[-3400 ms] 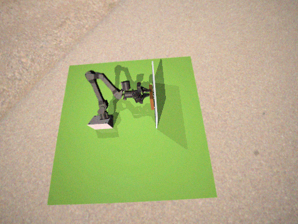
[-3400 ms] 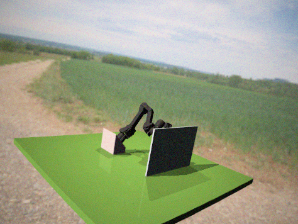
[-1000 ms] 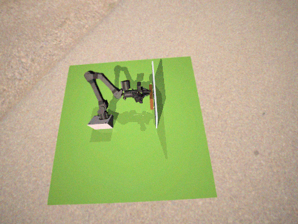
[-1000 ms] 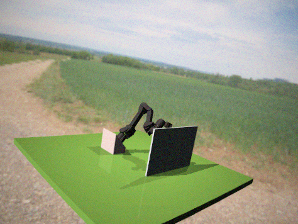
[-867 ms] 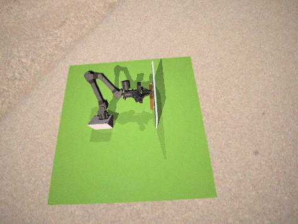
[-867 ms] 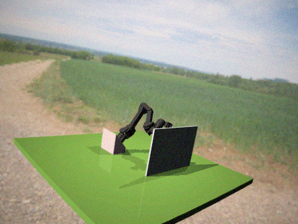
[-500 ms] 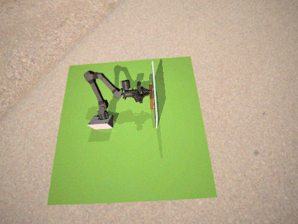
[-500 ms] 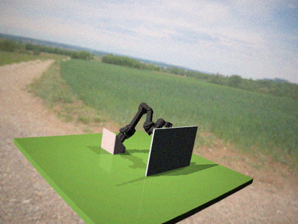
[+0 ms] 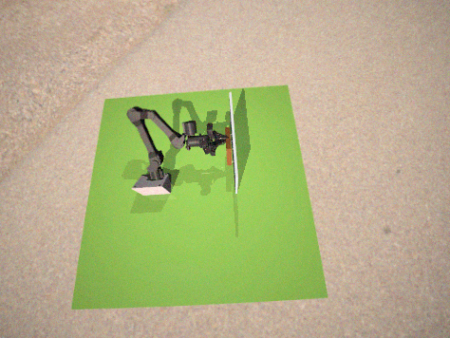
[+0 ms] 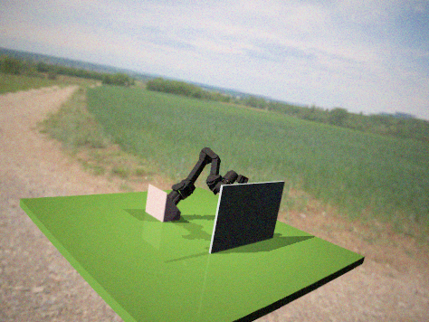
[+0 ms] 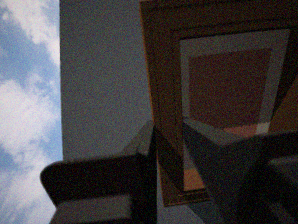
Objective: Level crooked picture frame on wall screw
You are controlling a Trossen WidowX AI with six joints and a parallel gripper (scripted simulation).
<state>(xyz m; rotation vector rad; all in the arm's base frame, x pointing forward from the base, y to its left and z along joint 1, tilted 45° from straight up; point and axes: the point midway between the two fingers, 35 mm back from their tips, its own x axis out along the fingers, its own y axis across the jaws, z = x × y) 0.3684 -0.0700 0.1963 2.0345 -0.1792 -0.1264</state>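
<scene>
Now: gripper tip 50 mm above the picture frame and 20 mm to the left of it. Also, from my gripper tip: wall panel (70 mm below, 20 mm ahead, 10 mm to the right).
</scene>
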